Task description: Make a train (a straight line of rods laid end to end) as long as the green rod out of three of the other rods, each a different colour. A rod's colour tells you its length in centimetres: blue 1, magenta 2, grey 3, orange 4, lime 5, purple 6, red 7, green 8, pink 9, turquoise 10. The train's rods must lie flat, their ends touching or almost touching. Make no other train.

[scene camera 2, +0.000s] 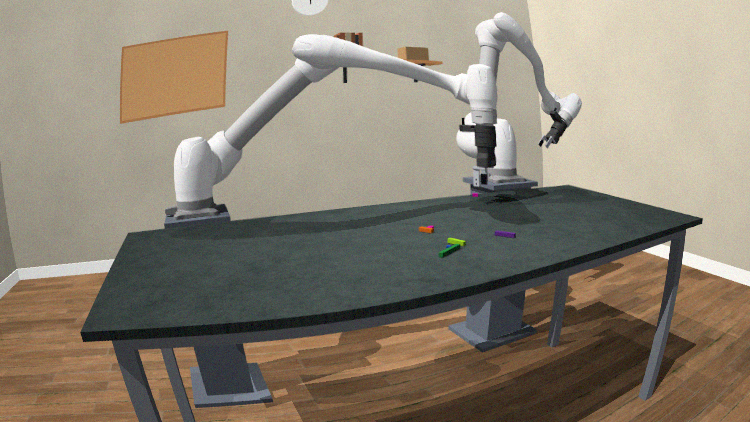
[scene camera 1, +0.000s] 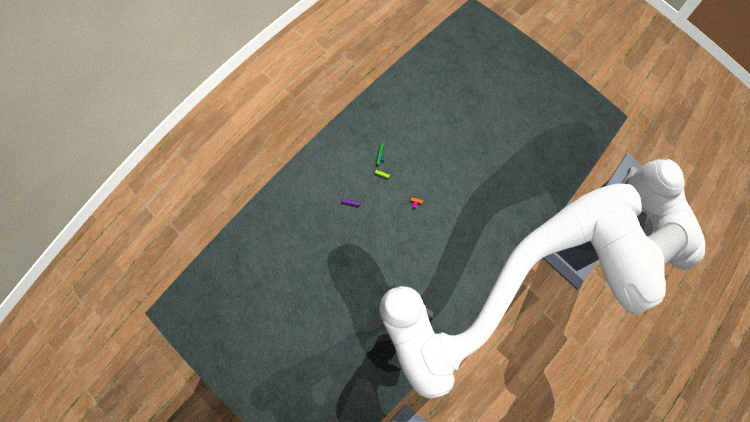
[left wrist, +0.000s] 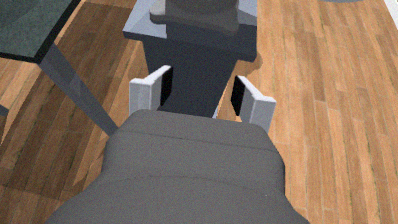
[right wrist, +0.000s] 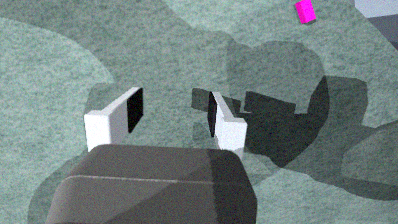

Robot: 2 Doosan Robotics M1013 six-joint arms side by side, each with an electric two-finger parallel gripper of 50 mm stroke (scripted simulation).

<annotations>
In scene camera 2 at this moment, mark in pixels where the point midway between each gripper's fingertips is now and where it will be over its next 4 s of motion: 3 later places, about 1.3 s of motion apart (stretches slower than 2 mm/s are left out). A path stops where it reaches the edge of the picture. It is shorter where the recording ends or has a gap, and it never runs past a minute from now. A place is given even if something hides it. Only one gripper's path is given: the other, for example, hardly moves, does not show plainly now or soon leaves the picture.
My right gripper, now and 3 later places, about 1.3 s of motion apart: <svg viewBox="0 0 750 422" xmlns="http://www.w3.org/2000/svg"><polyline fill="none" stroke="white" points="480,185 478,184 491,193 488,205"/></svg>
</annotations>
